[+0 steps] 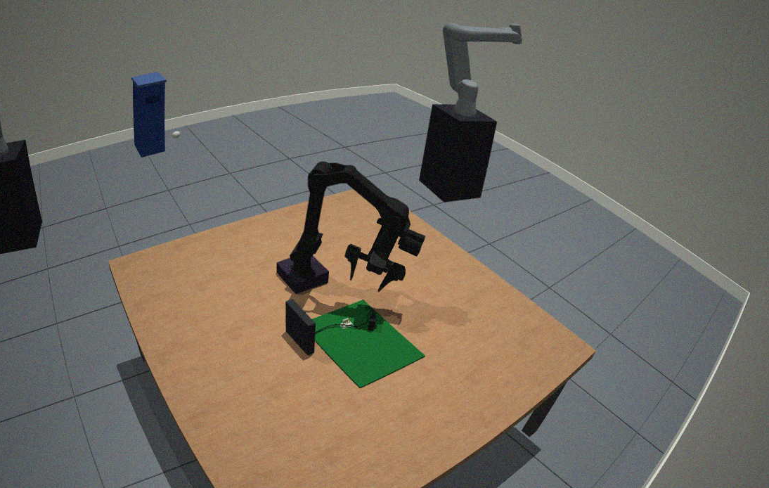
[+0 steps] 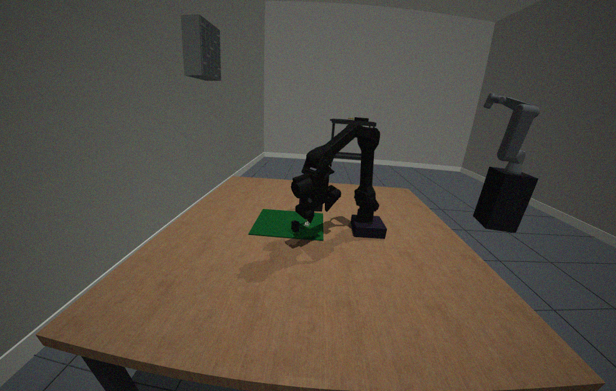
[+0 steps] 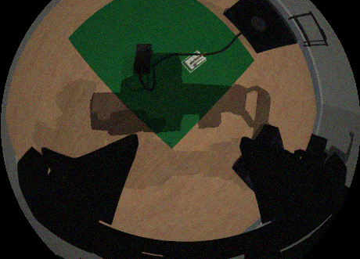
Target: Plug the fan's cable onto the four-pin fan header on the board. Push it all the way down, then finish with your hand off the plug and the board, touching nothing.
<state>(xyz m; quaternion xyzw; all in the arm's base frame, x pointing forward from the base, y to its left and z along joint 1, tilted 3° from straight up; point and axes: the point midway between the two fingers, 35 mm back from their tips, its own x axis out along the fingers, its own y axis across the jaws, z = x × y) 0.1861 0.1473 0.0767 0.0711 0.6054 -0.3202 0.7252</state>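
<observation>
My gripper tip is now 10 cm short of the dark plug, 1 cm to the left of it and 7 cm above it. Round my gripper tip: white four-pin header 6 cm ahead, 8 cm to the right, 9 cm below; green board 14 cm ahead, 7 cm to the right, 10 cm below; black square fan 8 cm ahead, 24 cm to the right, 3 cm below.
</observation>
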